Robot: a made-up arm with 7 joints.
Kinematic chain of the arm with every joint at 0, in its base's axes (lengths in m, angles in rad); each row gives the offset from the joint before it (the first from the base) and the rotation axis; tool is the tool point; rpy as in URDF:
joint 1: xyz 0 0 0 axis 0.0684 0.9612 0.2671
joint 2: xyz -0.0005 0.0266 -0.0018 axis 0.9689 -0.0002 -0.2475
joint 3: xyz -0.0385 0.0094 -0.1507 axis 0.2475 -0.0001 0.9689
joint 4: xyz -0.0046 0 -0.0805 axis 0.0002 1 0
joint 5: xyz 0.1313 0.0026 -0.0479 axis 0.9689 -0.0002 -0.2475
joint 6: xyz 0.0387 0 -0.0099 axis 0.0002 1 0
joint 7: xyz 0.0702 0 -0.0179 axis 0.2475 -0.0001 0.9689
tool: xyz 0 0 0 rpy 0 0.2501 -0.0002
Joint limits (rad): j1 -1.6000..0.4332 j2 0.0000..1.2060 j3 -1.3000..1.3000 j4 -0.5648..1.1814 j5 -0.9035..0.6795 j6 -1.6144..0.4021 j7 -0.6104..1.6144
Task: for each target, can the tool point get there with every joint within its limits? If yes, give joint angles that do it. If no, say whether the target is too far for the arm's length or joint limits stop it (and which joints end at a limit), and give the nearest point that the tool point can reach.
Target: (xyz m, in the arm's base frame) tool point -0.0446 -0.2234 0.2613
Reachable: no: joint limits stop it (at a limit: joint 1, joint 2, joint 4) | nearest point 0.0988 -0.1610 0.1259 | short by 0.207 m
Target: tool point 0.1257 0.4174 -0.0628
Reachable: yes | joints -0.4987 0.9823 0.9282 0.9946 -0.7399 -1.3493 0.3604
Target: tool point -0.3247 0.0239 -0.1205
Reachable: no: joint limits stop it (at a limit: joint 1, joint 3, joint 5, joint 6) | nearest point -0.1747 0.0451 -0.2305 | short by 0.187 m
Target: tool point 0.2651 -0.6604 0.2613
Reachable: no: too far | nearest point 0.2414 -0.2688 0.0617 | short by 0.440 m
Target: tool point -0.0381 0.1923 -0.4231
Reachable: yes | joints 0.2058 0.6111 -0.6017 0.7491 -0.3438 -0.0263 0.5867
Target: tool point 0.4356 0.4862 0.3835
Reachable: no: too far | nearest point 0.2899 0.3413 0.2066 | short by 0.271 m
